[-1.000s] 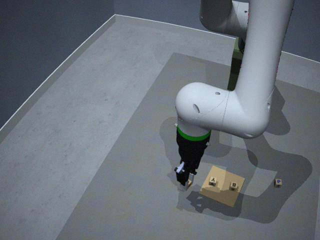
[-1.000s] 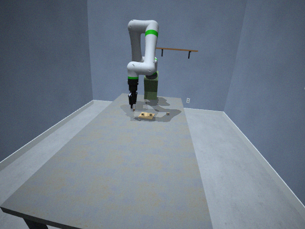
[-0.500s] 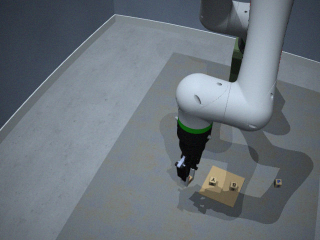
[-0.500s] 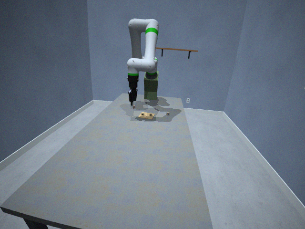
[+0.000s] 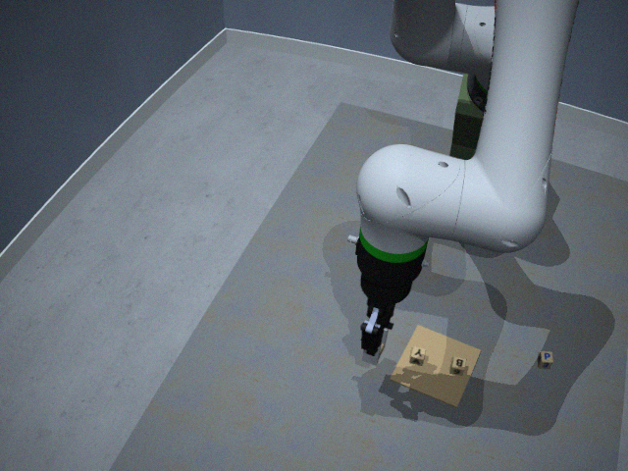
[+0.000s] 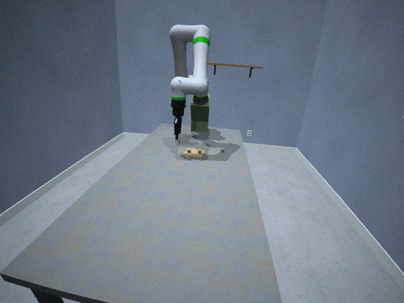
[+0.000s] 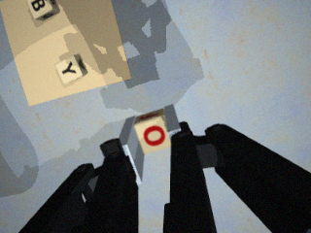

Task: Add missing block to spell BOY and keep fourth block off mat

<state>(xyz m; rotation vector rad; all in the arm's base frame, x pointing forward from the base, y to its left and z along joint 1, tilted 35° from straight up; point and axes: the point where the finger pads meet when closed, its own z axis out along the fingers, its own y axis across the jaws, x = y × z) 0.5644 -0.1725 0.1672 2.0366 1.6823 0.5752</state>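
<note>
My hand is 60 mm past the tan mat, 120 mm to the right of it and 130 mm above it.
</note>
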